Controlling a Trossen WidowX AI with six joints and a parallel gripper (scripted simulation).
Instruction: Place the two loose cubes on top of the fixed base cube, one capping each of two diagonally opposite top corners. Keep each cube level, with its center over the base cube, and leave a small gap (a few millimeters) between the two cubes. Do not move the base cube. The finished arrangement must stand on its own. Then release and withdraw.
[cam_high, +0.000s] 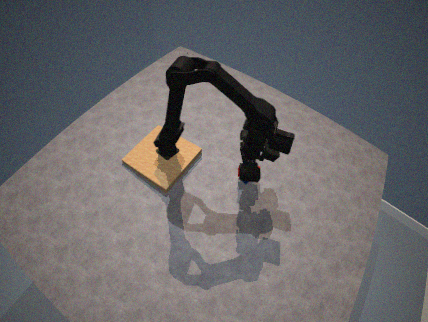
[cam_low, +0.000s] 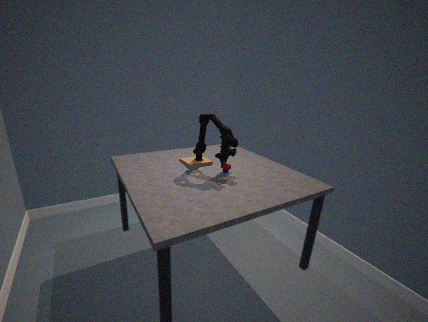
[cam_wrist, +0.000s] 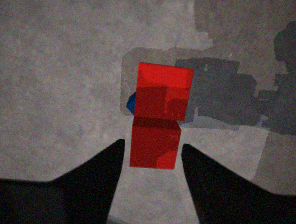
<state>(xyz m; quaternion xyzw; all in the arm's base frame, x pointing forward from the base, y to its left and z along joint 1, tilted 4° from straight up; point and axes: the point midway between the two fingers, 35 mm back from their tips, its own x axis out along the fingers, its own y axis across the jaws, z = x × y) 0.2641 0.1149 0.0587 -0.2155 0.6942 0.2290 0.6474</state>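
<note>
My gripper tip is now 3 cm short of the red cube, 2 cm to the right of it and 1 cm above it. Round my gripper tip: blue cube 2 cm ahead, 1 cm to the left, 5 cm below.
</note>
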